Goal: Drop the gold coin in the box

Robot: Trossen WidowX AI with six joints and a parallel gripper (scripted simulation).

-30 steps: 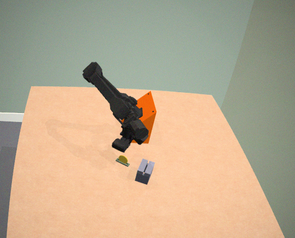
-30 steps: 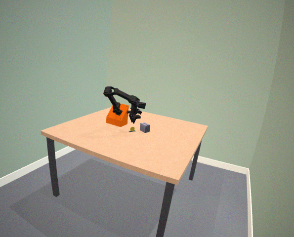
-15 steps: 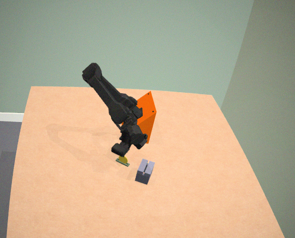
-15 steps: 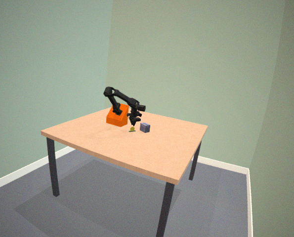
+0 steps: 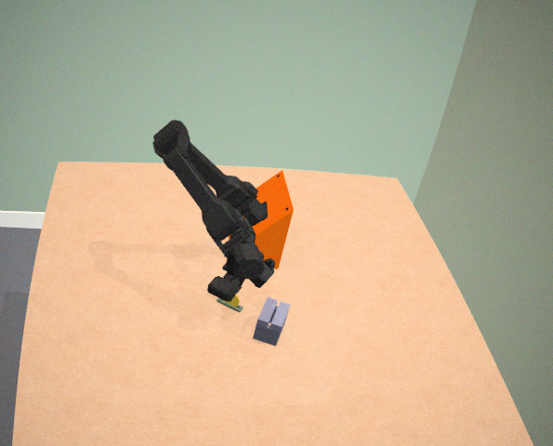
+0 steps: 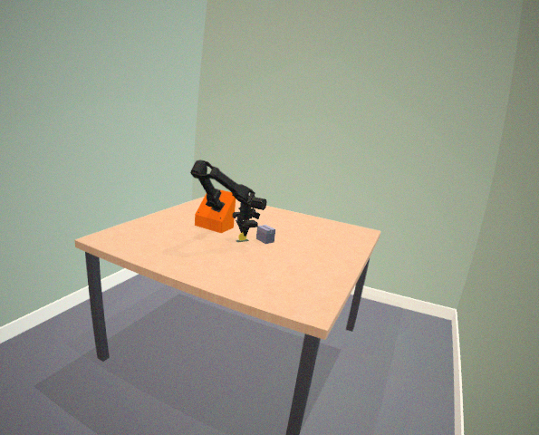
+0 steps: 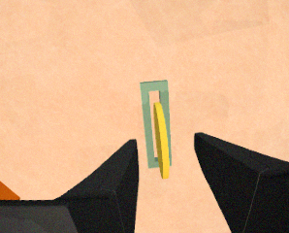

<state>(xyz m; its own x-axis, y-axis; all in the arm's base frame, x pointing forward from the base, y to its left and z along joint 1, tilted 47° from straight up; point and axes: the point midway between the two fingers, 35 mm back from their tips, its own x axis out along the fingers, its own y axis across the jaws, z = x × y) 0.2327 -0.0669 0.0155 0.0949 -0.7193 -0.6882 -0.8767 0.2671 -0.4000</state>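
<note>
Right now the gold coin is 10 mm below my gripper tip.
</note>
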